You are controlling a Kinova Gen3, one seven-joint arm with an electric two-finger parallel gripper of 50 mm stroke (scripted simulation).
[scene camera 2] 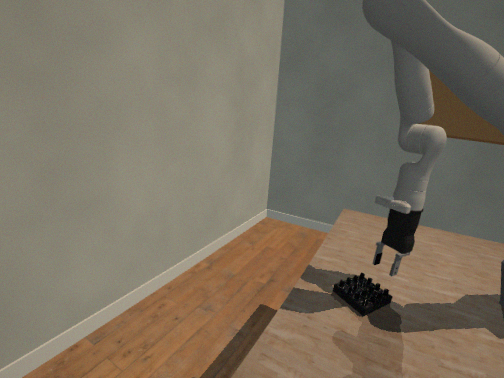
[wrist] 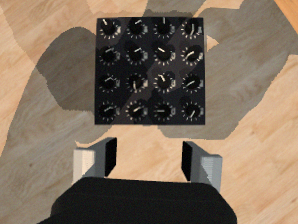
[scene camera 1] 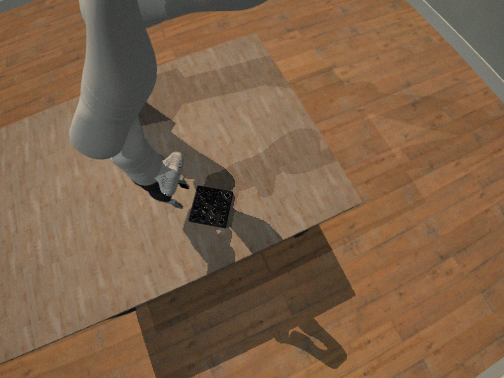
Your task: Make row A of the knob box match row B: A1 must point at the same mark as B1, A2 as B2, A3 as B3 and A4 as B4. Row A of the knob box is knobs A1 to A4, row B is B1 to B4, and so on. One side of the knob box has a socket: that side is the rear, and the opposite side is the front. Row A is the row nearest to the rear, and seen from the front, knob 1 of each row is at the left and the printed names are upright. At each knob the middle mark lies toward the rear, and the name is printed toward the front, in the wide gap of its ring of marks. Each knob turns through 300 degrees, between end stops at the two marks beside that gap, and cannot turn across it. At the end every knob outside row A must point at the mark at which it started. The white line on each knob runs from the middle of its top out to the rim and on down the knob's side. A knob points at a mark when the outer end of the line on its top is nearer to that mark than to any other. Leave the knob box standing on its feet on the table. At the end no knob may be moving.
Labels:
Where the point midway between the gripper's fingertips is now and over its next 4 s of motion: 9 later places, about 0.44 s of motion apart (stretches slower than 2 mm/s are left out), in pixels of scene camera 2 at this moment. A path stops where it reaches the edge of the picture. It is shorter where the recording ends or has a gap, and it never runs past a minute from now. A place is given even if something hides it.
My gripper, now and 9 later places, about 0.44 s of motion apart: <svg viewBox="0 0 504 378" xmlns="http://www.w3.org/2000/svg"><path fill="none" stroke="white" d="M384 269L382 268L379 268L373 265L367 263L365 262L367 264L373 269L379 274L383 277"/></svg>

